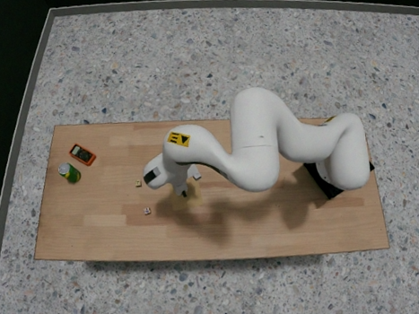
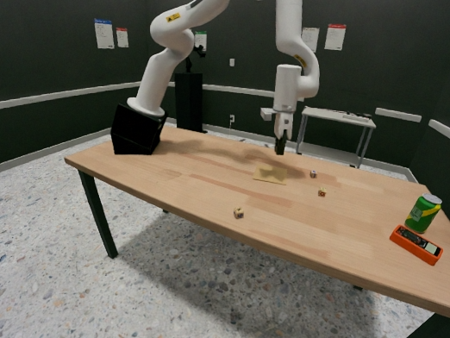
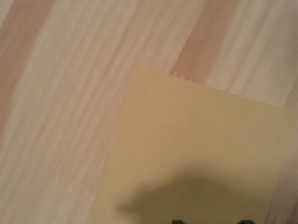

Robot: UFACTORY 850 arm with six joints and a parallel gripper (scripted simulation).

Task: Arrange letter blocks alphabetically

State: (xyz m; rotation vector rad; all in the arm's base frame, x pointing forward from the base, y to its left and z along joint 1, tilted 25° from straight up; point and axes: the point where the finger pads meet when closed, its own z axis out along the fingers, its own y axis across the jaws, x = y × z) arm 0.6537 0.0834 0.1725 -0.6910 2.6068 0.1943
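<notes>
Right now my hand is 12 cm above the tan mat and 2 cm past it. From my hand the other things lie so: green can (53 cm ahead, 6 cm below, 5 cm to the right); orange meter (51 cm ahead, 16 cm to the right, 11 cm below).
</notes>
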